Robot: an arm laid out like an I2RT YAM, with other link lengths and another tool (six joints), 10 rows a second.
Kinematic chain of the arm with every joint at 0, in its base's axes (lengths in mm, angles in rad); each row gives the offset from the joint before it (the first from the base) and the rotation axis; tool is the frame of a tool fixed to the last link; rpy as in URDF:
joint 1: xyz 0 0 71.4 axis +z
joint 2: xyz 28 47.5 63.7 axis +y
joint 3: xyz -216.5 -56.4 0 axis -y
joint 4: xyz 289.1 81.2 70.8 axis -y
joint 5: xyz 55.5 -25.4 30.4 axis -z
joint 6: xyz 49.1 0 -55.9 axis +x
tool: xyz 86 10 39 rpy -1.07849 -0.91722 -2.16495
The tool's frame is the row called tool.
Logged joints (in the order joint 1, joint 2, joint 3, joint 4, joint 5, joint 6), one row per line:
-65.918, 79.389, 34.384, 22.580, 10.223, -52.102
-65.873, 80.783, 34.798, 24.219, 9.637, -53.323
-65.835, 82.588, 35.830, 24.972, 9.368, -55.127
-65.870, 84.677, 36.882, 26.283, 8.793, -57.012
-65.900, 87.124, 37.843, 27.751, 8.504, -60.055
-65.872, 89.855, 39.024, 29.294, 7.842, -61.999
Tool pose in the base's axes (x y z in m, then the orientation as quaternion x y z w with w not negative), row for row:
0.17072, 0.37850, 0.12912, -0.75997, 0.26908, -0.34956, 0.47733
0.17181, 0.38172, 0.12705, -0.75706, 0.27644, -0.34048, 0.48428
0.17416, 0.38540, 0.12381, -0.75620, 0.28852, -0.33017, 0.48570
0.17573, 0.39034, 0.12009, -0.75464, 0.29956, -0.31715, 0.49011
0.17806, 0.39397, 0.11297, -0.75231, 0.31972, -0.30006, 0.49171
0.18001, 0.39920, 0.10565, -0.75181, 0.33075, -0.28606, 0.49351
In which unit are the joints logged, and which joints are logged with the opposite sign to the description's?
The joints are logged in degrees. Opposite sign: joint 1, joint 6.
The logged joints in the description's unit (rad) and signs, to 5 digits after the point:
1.15049, 1.38560, 0.60011, 0.39410, 0.17843, 0.90935
1.14970, 1.40993, 0.60734, 0.42270, 0.16820, 0.93066
1.14904, 1.44143, 0.62535, 0.43584, 0.16350, 0.96215
1.14965, 1.47789, 0.64371, 0.45872, 0.15347, 0.99505
1.15017, 1.52060, 0.66048, 0.48435, 0.14842, 1.04816
1.14968, 1.56827, 0.68110, 0.51128, 0.13687, 1.08209

